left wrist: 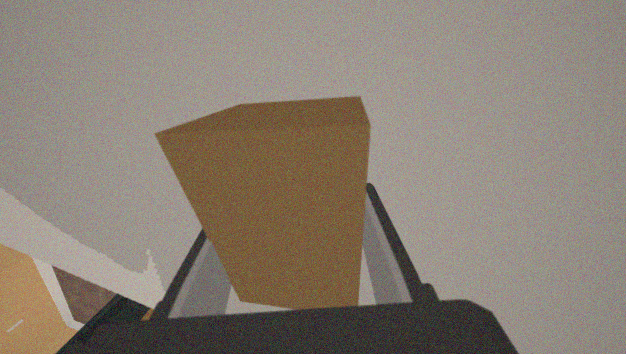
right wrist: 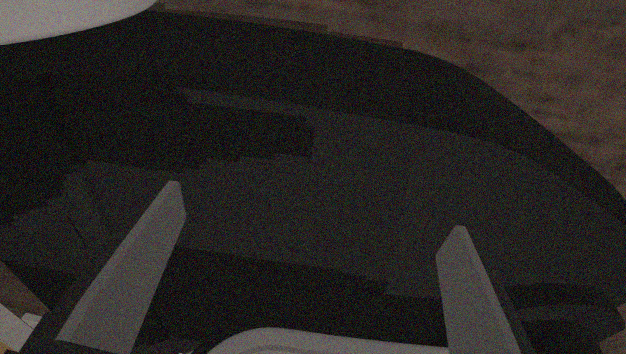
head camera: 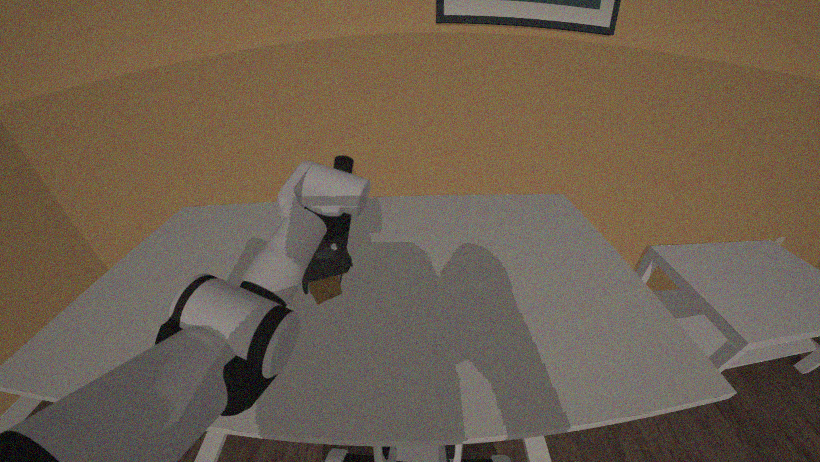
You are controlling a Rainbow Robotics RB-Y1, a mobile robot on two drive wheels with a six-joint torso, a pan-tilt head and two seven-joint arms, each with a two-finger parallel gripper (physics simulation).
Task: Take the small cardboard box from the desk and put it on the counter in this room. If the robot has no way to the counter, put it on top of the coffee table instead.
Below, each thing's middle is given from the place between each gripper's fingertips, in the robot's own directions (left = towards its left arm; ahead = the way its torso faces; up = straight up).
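Small cardboard box (left wrist: 279, 188): my left hand 1 cm short of it, 2 cm below it.
From my right hand, the small cardboard box: 52 cm ahead, 45 cm to the left, 51 cm above.
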